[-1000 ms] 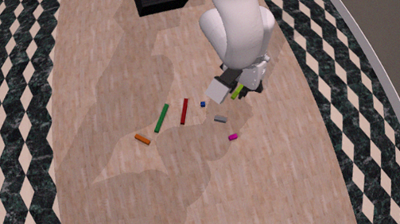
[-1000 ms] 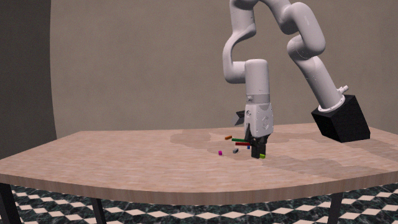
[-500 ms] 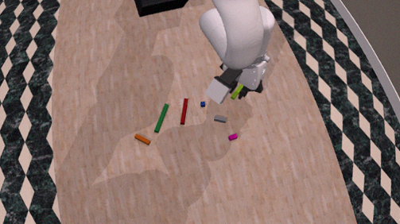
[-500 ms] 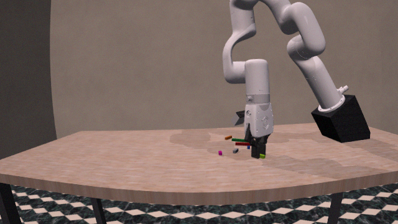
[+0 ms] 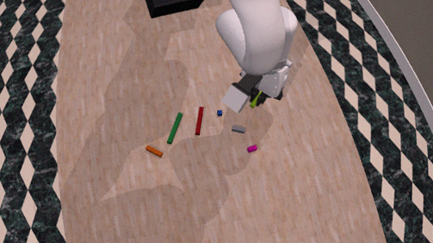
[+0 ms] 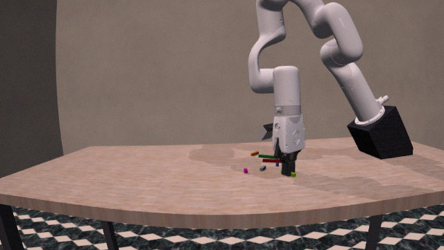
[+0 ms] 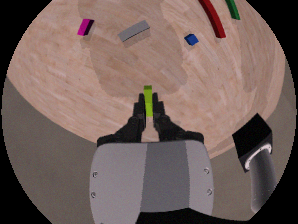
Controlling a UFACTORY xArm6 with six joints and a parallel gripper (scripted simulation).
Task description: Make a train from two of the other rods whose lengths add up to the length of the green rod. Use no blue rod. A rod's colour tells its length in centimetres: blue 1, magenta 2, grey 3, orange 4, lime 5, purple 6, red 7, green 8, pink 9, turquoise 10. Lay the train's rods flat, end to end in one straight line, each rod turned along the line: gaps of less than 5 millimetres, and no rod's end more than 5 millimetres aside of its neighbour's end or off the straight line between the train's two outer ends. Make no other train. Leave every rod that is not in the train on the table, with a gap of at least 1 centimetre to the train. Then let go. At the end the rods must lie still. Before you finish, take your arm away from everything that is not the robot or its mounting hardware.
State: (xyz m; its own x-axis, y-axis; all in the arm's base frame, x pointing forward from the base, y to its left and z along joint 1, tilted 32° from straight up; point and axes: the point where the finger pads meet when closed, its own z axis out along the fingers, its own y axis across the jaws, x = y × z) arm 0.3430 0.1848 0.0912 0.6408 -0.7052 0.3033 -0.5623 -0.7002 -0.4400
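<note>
The lime rod lies 20 mm below my hand. Also, from my hand: grey rod: 80 mm ahead, 60 mm to the right, 20 mm below; then small blue rod: 100 mm to the right, 30 mm ahead, 20 mm below; then magenta rod: 130 mm ahead, 30 mm to the right, 20 mm below.
</note>
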